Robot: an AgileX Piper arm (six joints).
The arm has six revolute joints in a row. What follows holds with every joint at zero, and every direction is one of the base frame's.
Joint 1 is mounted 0.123 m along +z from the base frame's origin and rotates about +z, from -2.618 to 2.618 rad.
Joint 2 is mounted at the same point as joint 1 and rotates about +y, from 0 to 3.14 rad.
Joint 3 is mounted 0.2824 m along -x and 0.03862 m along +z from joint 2 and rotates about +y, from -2.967 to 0 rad.
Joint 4 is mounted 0.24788 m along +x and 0.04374 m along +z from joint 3 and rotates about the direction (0.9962, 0, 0.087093), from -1.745 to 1.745 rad.
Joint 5 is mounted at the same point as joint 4 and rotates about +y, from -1.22 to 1.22 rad.
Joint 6 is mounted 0.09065 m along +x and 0.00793 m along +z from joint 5 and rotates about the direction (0.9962, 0, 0.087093), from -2.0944 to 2.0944 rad.
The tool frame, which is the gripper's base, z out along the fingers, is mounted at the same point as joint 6; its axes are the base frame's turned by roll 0, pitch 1.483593 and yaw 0 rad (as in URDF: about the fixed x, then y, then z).
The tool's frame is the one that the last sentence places.
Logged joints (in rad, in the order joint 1, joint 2, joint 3, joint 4, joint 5, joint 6), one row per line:
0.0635 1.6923 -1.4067 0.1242 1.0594 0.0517
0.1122 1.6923 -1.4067 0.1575 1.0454 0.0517
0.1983 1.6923 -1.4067 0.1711 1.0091 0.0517
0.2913 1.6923 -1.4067 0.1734 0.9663 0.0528
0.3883 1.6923 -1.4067 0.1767 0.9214 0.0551
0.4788 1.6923 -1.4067 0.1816 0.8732 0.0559
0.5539 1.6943 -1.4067 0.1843 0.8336 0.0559
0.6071 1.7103 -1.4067 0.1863 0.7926 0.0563
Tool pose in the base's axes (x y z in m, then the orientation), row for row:
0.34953 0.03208 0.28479 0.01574 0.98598 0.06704 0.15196
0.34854 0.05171 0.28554 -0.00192 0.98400 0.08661 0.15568
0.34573 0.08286 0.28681 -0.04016 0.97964 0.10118 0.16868
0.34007 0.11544 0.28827 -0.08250 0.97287 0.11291 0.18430
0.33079 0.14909 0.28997 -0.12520 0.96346 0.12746 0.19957
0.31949 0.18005 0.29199 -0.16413 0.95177 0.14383 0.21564
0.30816 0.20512 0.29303 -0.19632 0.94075 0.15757 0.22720
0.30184 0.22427 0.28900 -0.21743 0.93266 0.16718 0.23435
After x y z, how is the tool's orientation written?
As a quaternion, x y z w.
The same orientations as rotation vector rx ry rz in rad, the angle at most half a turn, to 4 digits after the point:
0.0452 2.8296 0.1924
-0.0055 2.8181 0.2480
-0.1142 2.7855 0.2877
-0.2326 2.7427 0.3183
-0.3501 2.6938 0.3564
-0.4550 2.6384 0.3987
-0.5409 2.5920 0.4341
-0.5968 2.5601 0.4589

